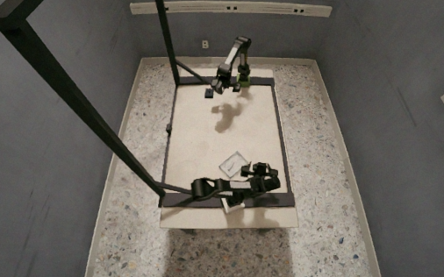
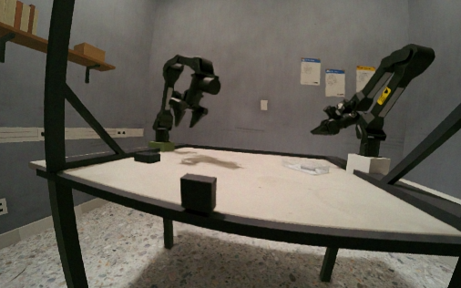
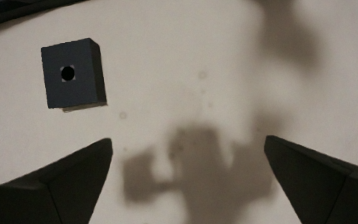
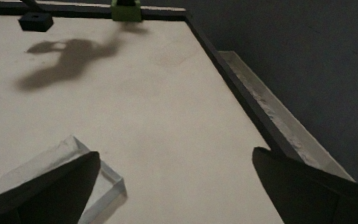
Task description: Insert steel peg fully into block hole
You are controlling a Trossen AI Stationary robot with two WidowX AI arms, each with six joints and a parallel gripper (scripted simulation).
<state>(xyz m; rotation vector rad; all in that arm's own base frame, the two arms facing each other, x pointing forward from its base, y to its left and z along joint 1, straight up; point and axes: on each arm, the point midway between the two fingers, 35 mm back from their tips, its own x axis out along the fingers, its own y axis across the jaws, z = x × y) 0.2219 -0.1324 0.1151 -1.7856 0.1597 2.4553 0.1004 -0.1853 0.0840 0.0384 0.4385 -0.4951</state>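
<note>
My right hand is 150 mm past the steel peg, 140 mm above it and 50 mm to the right of it. From my right hand the other things lie so: dark block 600 mm to the left, 360 mm behind, 130 mm below; then tray 150 mm below, 130 mm behind, 60 mm to the left.
</note>
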